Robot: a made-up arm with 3 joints. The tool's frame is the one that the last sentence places. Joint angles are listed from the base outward.
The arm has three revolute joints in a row. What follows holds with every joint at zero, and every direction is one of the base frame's. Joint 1 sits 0.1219 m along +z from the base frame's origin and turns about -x. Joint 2 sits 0.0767 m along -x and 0.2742 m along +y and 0.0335 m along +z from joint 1 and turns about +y. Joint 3 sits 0.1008 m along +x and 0.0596 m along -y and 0.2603 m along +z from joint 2 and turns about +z. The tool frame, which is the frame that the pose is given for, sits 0.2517 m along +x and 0.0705 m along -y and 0.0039 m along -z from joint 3; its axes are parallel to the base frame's.
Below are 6 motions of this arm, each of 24 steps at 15 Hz.
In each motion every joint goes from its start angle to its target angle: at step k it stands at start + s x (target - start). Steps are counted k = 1, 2, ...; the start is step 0. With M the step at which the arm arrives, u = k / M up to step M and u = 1 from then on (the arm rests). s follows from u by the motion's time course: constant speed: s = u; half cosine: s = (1 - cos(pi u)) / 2; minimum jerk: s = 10 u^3 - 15 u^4 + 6 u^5.
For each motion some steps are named. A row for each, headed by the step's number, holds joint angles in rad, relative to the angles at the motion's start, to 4 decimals.
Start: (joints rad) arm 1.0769 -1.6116 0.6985
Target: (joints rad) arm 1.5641 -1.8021 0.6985
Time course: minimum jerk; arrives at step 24
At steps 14, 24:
14: 0.3183 -0.1245 0.0000
24: 0.4872 -0.1905 0.0000

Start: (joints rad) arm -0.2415 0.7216 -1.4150
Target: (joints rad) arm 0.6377 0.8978 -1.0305
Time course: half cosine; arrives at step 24
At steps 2, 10, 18, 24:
2: 0.0150 0.0030 0.0066
10: 0.3258 0.0653 0.1425
18: 0.7504 0.1504 0.3282
24: 0.8792 0.1762 0.3845

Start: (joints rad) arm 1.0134 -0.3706 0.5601
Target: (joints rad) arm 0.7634 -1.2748 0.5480
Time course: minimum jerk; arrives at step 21
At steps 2, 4, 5, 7, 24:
2: -0.0019 -0.0067 -0.0001
4: -0.0127 -0.0460 -0.0006
5: -0.0228 -0.0826 -0.0011
7: -0.0525 -0.1898 -0.0025
24: -0.2500 -0.9042 -0.0121

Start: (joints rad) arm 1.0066 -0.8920 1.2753
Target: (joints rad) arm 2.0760 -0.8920 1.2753
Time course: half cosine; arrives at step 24
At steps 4, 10, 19, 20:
4: 0.0716 0.0000 0.0000
10: 0.3963 0.0000 0.0000
19: 0.9589 0.0000 0.0000
20: 0.9978 0.0000 0.0000

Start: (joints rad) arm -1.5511 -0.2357 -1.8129
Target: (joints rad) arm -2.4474 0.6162 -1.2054
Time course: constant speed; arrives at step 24
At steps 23, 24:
23: -0.8590 0.8164 0.5822
24: -0.8963 0.8519 0.6075

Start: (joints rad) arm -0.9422 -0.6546 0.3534
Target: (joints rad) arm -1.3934 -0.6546 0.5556
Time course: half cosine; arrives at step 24
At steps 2, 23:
2: -0.0077 0.0000 0.0034
23: -0.4493 0.0000 0.2013

